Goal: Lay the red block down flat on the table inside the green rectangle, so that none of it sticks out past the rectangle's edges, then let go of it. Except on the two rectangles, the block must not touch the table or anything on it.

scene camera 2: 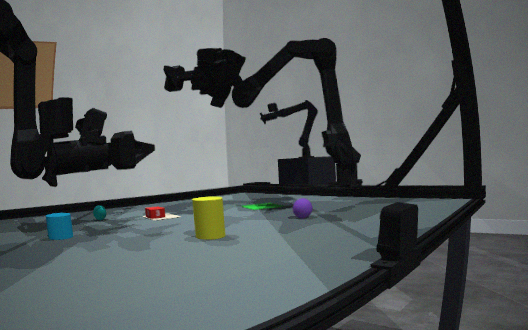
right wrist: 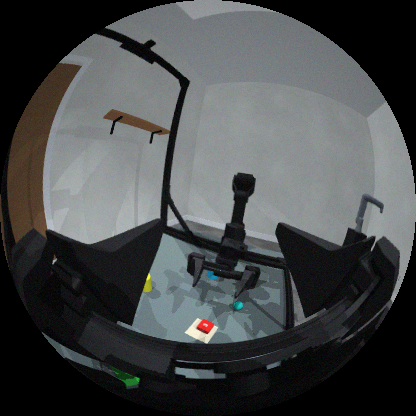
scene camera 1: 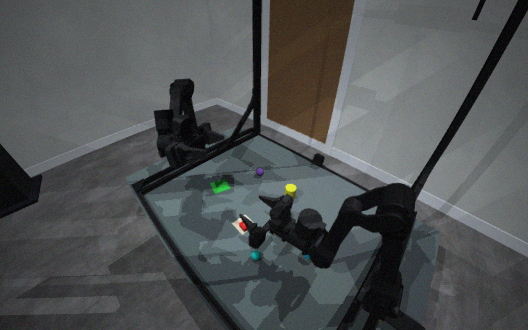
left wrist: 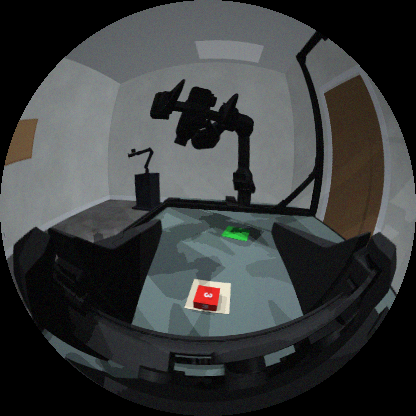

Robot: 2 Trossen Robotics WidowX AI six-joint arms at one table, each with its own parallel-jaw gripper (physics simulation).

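Seen in the pictures: left gripper, fingertip midpoint: [scene camera 2: 142,149] [right wrist: 213,291] [scene camera 1: 249,205] [left wrist: 219,226]; right gripper, fingertip midpoint: [scene camera 2: 180,64] [right wrist: 222,226] [scene camera 1: 216,144] [left wrist: 211,86]; left arm's base, origin of the base link: [scene camera 1: 376,304]; right arm's base, origin of the base link: [scene camera 2: 347,186] [left wrist: 242,203].
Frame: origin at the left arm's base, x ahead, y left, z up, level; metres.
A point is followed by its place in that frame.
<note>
The red block [scene camera 1: 243,226] {z 0.000, x 0.467, y 0.014 m} [scene camera 2: 155,212] {z -0.007, x 0.461, y -0.013 m} [left wrist: 207,297] {z 0.000, x 0.463, y 0.001 m} [right wrist: 205,326] {z 0.000, x 0.474, y 0.004 m} lies flat on the cream rectangle [scene camera 1: 237,226] [scene camera 2: 172,216] {z -0.018, x 0.496, y -0.023 m} [left wrist: 225,291] {z -0.018, x 0.487, y -0.029 m} [right wrist: 194,330] {z -0.018, x 0.489, y -0.018 m}, marked with a white 3. The green rectangle [scene camera 1: 220,188] {z -0.018, x 0.680, y -0.078 m} [scene camera 2: 256,206] {z -0.018, x 0.683, y -0.082 m} [left wrist: 236,234] {z -0.018, x 0.680, y -0.087 m} [right wrist: 132,382] lies flat beyond it in the left wrist view, with a shadow across part of it. My left gripper [scene camera 1: 251,207] {z 0.117, x 0.446, y -0.002 m} [left wrist: 219,226] {z 0.117, x 0.446, y -0.002 m} is open and empty, above the table near the block and apart from it. My right gripper [left wrist: 211,86] {z 0.299, x 0.553, y 0.004 m} is open and empty, high above the table.
A yellow cylinder [scene camera 1: 290,190] {z 0.036, x 0.411, y -0.205 m} [scene camera 2: 209,218] {z 0.011, x 0.404, y -0.237 m} [right wrist: 147,283] {z 0.018, x 0.425, y -0.200 m} and a purple ball [scene camera 1: 259,171] {z 0.009, x 0.595, y -0.247 m} [scene camera 2: 303,208] {z 0.000, x 0.587, y -0.267 m} stand apart from the block. A teal ball [scene camera 1: 256,255] {z 0.009, x 0.362, y 0.074 m} [scene camera 2: 100,212] {z -0.002, x 0.363, y 0.056 m} [right wrist: 238,305] {z 0.006, x 0.377, y 0.072 m} lies near the cream rectangle. A blue cylinder [scene camera 1: 306,257] {z -0.011, x 0.234, y -0.021 m} [scene camera 2: 59,226] {z 0.002, x 0.226, y -0.066 m} is partly under my left arm in scene camera 1.
</note>
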